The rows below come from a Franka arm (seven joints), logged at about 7 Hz.
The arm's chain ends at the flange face. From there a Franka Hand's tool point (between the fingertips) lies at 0.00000 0.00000 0.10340 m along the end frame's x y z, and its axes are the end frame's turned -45 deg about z.
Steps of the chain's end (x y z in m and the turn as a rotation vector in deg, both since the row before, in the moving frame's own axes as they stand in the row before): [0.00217, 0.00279, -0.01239, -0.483, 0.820, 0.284]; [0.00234, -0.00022, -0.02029, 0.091, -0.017, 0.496]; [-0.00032, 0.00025, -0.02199, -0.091, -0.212, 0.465]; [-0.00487, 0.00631, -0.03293, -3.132, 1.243, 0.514]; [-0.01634, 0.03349, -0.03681, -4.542, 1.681, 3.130]
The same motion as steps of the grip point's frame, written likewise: [-0.00001, 0.00517, -0.01240, -0.921, 0.238, 0.284]; [0.00191, 0.00136, -0.02029, 0.076, 0.052, 0.496]; [-0.00079, -0.00021, -0.02199, 0.086, -0.214, 0.465]; [-0.01034, 0.00659, -0.03311, -3.094, -1.336, 0.514]; [-0.03910, 0.01995, -0.03718, -4.400, -2.023, 3.130]
